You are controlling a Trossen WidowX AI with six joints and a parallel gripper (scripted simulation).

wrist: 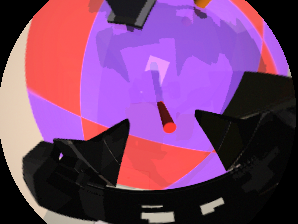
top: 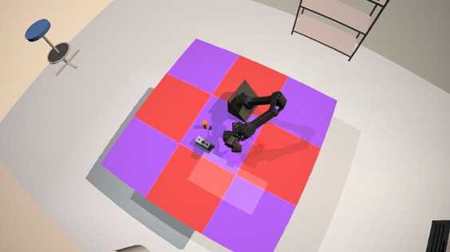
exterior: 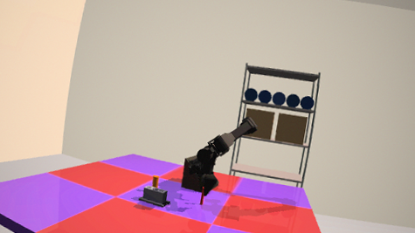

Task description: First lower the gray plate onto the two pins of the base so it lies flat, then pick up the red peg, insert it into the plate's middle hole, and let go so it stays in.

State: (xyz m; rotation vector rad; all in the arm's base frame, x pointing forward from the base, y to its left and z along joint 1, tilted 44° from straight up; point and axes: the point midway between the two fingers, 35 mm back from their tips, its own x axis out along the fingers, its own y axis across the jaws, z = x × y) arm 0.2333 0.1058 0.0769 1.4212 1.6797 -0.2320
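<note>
My gripper tip is 20 mm above the red peg. Also, from my gripper tip: gray plate (180 mm to the right, 120 mm ahead, 10 mm below); then dark flat base (180 mm to the right, 110 mm ahead, 50 mm below); then orange cylinder (240 mm to the right, 20 mm below).
</note>
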